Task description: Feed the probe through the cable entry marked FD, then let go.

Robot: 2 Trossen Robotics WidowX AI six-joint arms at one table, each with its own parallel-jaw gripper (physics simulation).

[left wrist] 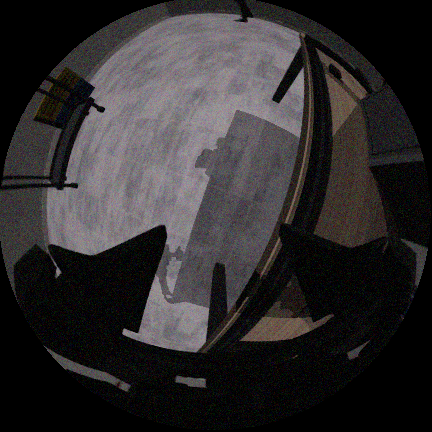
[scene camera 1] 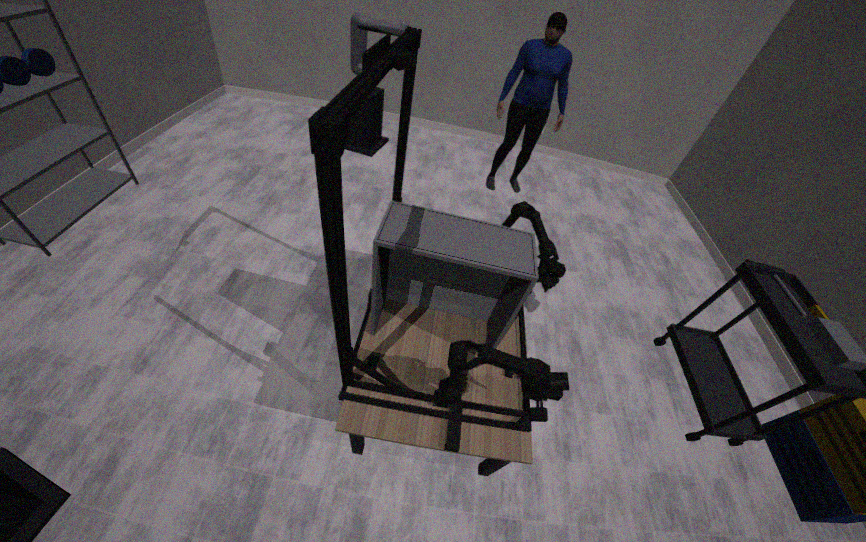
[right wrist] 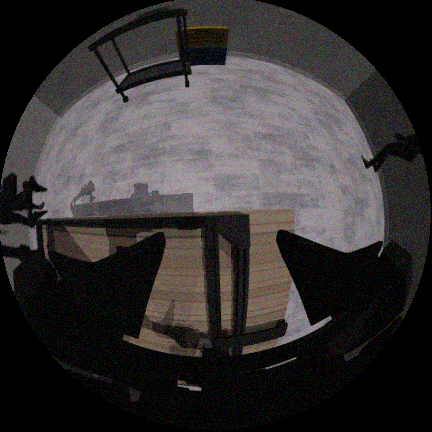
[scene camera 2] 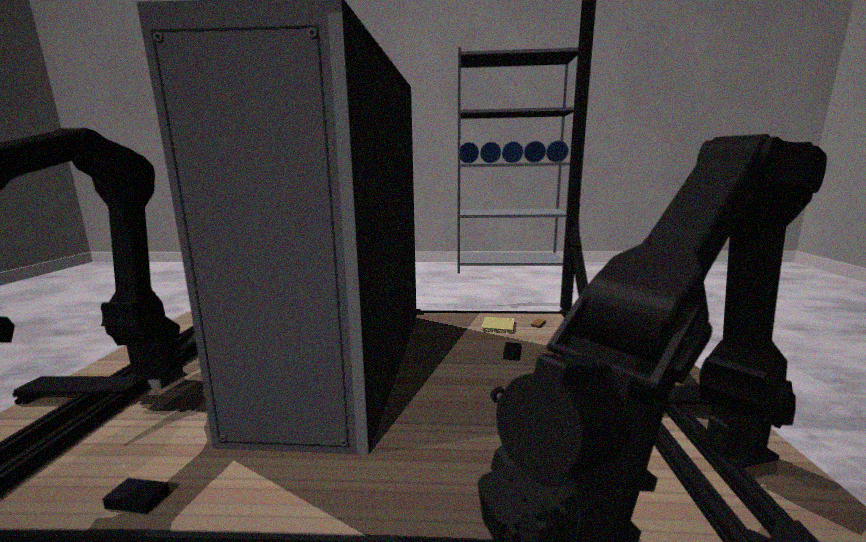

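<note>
Open and empty, the left gripper (left wrist: 224,230) holds nothing. The right gripper (right wrist: 222,237) is open as well and holds nothing.
</note>
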